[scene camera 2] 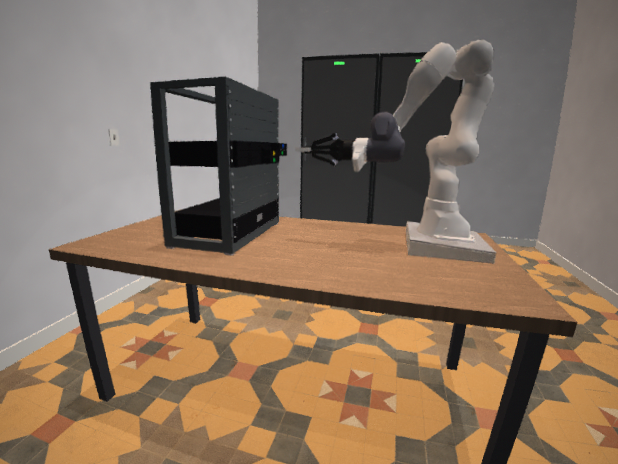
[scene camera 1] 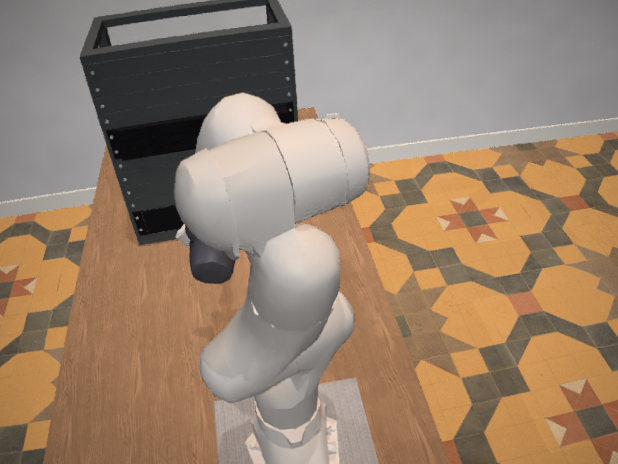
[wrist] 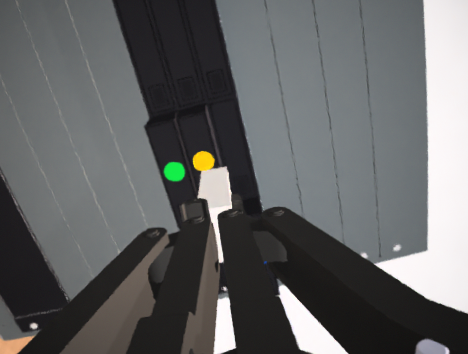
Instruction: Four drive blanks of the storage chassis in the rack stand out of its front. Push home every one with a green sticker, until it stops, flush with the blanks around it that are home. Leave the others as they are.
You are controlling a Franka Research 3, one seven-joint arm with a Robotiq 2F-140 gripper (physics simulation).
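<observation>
The black storage chassis (scene camera 1: 150, 137) (scene camera 2: 250, 153) (wrist: 172, 45) sits in the dark rack (scene camera 2: 225, 190). In the wrist view, a blank with a green sticker (wrist: 174, 171) and one with a yellow sticker (wrist: 203, 161) lie side by side, both standing out from the blanks beyond their ends. In scene camera 2, a blank with a blue sticker (scene camera 2: 283, 146) stands out at the far end, with a small green mark under it. The fingers mostly hide that end in the wrist view. My gripper (scene camera 2: 311, 149) (wrist: 217, 189) is shut and empty, its pale tip apart from the chassis front; the arm hides it in scene camera 1.
Grey filler panels (scene camera 1: 190, 75) (wrist: 300, 100) cover the rack front above and below the chassis. Another black unit (scene camera 1: 157, 220) (scene camera 2: 256, 220) is low in the rack. The rack and arm base (scene camera 2: 445, 227) stand on the wooden table (scene camera 1: 125, 310) (scene camera 2: 325, 270). Dark cabinets (scene camera 2: 340, 100) stand behind.
</observation>
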